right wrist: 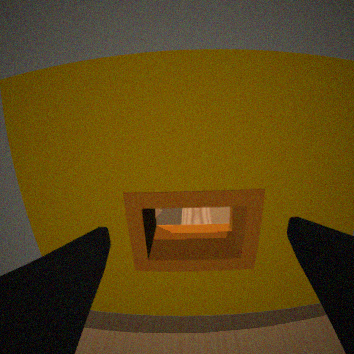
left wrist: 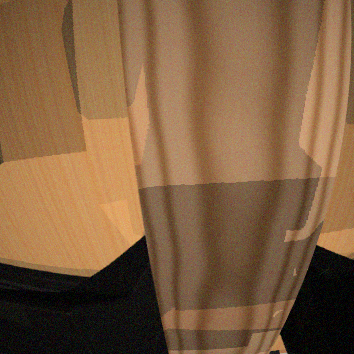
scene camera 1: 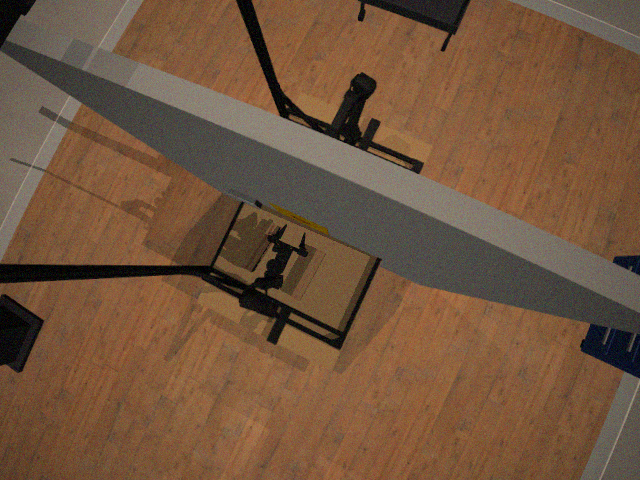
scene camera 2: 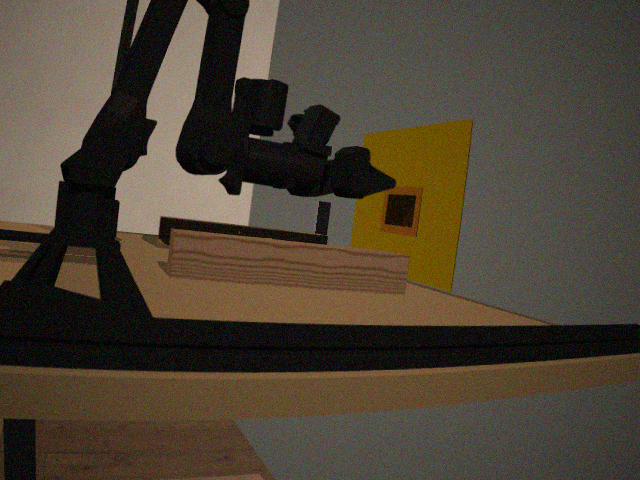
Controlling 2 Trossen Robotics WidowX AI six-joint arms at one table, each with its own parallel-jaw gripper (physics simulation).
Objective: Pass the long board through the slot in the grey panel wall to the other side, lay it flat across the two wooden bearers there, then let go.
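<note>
The long wooden board (left wrist: 228, 123) fills the left wrist view, running away from the camera. My left gripper (left wrist: 208, 227) is shut on it, with dark fingers at both lower sides. The grey panel wall (scene camera 1: 347, 190) (scene camera 2: 413, 62) carries a yellow plate (scene camera 2: 442, 157) (right wrist: 175, 123) with a wood-framed slot (scene camera 2: 417, 211) (right wrist: 193, 198). The board's pale end (right wrist: 201, 215) shows through the slot in the right wrist view. My right gripper (scene camera 1: 291, 238) (scene camera 2: 387, 181) (right wrist: 199, 232) is open and empty, level with the slot and a short way in front of it. One wooden bearer (scene camera 2: 285, 267) lies below my right arm, and a second, darker one (scene camera 2: 242, 230) lies behind it.
The bearers rest on a tan table top (scene camera 2: 270, 305) (scene camera 1: 337, 281) edged by a black frame (scene camera 2: 318, 343) (scene camera 1: 361, 290). The wall hides my left gripper in scene camera 1. Wooden floor (scene camera 1: 413, 405) surrounds the table.
</note>
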